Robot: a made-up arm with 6 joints.
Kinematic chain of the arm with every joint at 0, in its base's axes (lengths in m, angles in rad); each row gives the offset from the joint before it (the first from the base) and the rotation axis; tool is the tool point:
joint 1: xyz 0 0 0.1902 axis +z
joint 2: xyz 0 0.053 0 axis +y
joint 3: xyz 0 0 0.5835 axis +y
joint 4: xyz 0 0 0.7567 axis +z
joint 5: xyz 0 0 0 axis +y
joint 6: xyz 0 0 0.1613 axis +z
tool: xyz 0 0 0
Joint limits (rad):
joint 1: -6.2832..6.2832
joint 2: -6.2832..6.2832
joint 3: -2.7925..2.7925
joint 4: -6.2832..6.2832
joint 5: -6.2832..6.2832
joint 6: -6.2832..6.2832
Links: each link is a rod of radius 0.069 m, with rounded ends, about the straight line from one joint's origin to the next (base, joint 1, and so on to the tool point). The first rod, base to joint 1, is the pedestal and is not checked.
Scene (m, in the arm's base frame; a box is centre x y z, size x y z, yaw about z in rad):
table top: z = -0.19
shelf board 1: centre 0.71 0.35 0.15 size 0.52 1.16 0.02 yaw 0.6
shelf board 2: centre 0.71 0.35 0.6 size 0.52 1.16 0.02 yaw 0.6
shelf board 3: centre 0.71 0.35 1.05 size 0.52 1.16 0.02 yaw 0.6
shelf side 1: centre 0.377 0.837 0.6 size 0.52 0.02 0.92 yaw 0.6
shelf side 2: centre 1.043 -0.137 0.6 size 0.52 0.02 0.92 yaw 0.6
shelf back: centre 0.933 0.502 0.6 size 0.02 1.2 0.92 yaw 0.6
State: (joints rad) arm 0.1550 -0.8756 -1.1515 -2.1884 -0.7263 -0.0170
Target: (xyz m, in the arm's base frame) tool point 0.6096 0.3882 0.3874
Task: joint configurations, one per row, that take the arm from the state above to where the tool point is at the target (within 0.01 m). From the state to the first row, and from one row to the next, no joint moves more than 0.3 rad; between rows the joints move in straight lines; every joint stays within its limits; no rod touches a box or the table.
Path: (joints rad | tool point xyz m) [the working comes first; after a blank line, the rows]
Joints at the target: -2.2930 0.0196 -2.1468 -1.8650 -1.2784 -0.0170
Straight joint move there: touches shelf side 1.

1: -0.1115 -0.6740 -1.3475 -2.1506 -0.8827 -0.0170 | -1.1425 0.2861 0.3333
2: -0.3779 -0.4724 -1.5434 -2.1129 -1.0390 -0.0170 | -0.9154 0.5486 0.4136
3: -0.6444 -0.2708 -1.7394 -2.0751 -1.1954 -0.0170 | -0.6290 0.7032 0.4710
4: -0.9108 -0.0692 -1.9353 -2.0373 -1.3518 -0.0170 | -0.3305 0.7417 0.5038
5: -1.1773 0.1324 -2.1313 -1.9996 -1.5081 -0.0170 | -0.0644 0.6753 0.5111
6: -1.4437 0.3340 -2.3272 -1.9618 -1.6645 -0.0170 | 0.1352 0.5317 0.4933
7: -1.7102 0.5356 -2.5232 -1.9241 -1.8209 -0.0170 | 0.2504 0.3481 0.4513
8: -1.9766 0.7372 -2.7191 -1.8863 -1.9772 -0.0170 | 0.2813 0.1636 0.3874
9: -2.0821 0.4980 -2.5284 -1.8792 -1.7443 -0.0170 | 0.3720 0.2453 0.4227
10: -2.1875 0.2588 -2.3376 -1.8721 -1.5113 -0.0170 | 0.4830 0.3237 0.4233
11: -2.2930 0.0196 -2.1468 -1.8650 -1.2784 -0.0170 | 0.6096 0.3882 0.3874

